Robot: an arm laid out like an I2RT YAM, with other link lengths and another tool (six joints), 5 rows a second.
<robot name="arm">
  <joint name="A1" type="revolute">
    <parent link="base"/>
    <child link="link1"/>
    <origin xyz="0 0 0.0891"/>
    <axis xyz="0 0 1"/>
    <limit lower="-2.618" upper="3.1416"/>
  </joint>
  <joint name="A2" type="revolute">
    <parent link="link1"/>
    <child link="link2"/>
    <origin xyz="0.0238 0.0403 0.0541"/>
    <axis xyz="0 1 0"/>
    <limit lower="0" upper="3.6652"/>
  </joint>
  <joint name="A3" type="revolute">
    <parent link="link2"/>
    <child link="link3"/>
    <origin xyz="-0.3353 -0.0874 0"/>
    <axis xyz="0 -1 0"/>
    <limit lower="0" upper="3.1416"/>
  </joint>
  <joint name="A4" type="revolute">
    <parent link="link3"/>
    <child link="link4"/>
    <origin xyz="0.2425 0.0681 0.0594"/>
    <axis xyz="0 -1 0"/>
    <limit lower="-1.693" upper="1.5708"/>
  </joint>
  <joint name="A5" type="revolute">
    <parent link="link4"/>
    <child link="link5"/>
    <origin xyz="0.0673 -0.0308 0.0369"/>
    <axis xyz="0 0 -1"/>
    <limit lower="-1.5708" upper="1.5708"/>
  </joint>
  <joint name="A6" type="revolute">
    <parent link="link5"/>
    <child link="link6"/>
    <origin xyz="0.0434 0 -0.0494"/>
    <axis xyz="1 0 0"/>
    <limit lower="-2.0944" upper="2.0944"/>
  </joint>
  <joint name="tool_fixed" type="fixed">
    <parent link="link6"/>
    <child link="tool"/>
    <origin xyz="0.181 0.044 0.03" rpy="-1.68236 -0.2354 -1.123"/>
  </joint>
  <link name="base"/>
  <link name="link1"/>
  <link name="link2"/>
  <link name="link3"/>
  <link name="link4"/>
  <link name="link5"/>
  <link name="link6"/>
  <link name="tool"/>
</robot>
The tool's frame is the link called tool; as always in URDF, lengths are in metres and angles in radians.
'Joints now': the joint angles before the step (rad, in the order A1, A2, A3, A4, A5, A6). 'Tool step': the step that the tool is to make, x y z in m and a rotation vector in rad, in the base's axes. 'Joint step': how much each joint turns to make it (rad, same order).
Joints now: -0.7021 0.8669 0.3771 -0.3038 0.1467 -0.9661
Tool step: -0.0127 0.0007 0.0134 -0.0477 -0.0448 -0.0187
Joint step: -0.0536 -0.1267 -0.0033 -0.0544 -0.0213 -0.0284
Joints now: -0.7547 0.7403 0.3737 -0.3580 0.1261 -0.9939
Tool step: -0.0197 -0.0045 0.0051 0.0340 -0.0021 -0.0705
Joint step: -0.1731 -0.0301 0.0360 -0.0860 -0.0924 -0.0509
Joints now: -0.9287 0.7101 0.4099 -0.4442 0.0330 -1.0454
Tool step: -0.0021 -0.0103 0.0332 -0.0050 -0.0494 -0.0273
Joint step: -0.1588 0.0034 0.1013 -0.0689 -0.1241 -0.0585
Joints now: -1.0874 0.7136 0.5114 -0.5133 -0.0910 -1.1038
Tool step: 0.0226 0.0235 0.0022 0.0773 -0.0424 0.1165
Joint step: 0.0369 0.0412 0.0202 -0.0262 -0.1089 0.0013
